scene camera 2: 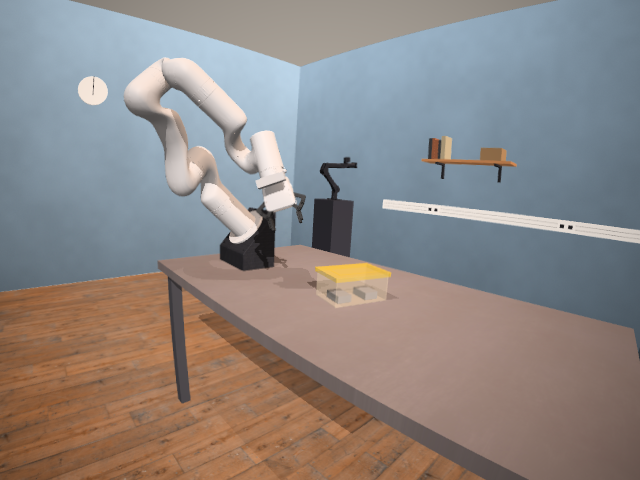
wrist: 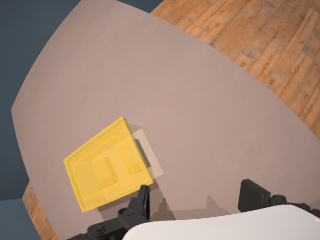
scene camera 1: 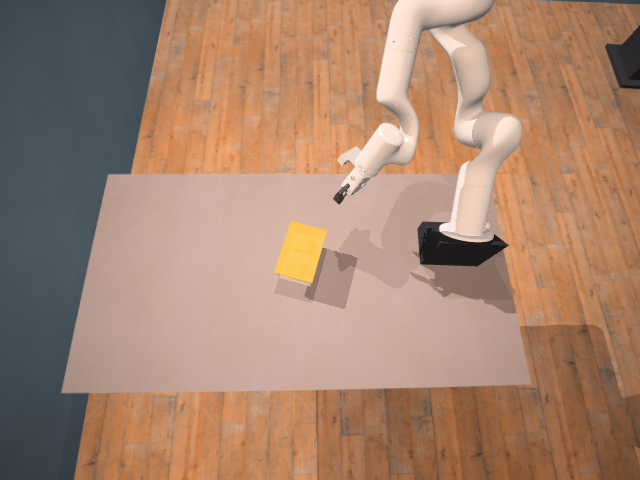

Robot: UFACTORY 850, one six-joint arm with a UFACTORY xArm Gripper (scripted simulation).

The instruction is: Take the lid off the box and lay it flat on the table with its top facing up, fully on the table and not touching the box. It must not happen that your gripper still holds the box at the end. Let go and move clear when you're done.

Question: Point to a clear box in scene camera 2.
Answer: At 343,294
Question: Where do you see a yellow lid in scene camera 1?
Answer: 301,250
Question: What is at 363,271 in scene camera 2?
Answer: A yellow lid.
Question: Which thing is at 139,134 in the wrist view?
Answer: A clear box.
